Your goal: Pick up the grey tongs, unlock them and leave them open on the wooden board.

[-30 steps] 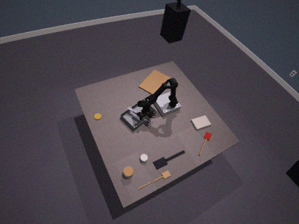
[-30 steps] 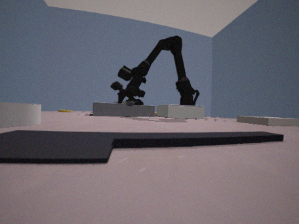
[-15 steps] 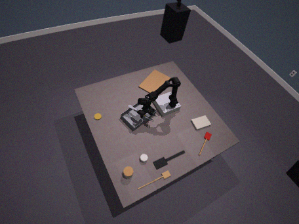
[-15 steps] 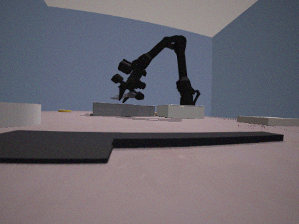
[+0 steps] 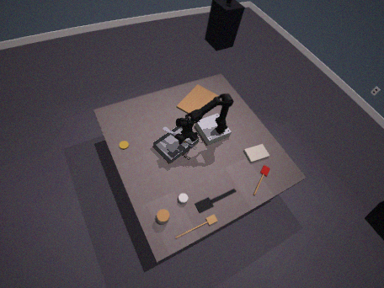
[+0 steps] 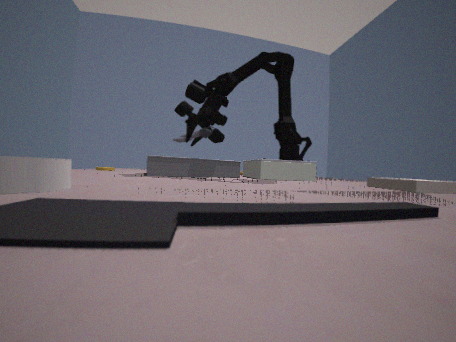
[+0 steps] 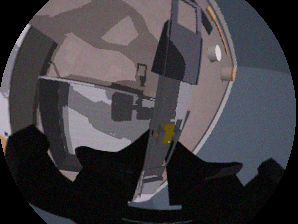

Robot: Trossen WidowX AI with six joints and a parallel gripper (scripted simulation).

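Now: gripper tip 30 mm below the yellow lock piece, 30 mm past it and 20 mm to the right of it. The rest, counted from my gripper tip: white cylinder (350 mm to the left, 170 mm ahead, 90 mm below); then roasting tin (80 mm below, 70 mm to the right, 10 mm behind); then black spatula (460 mm to the left, 100 mm below, 10 mm behind).
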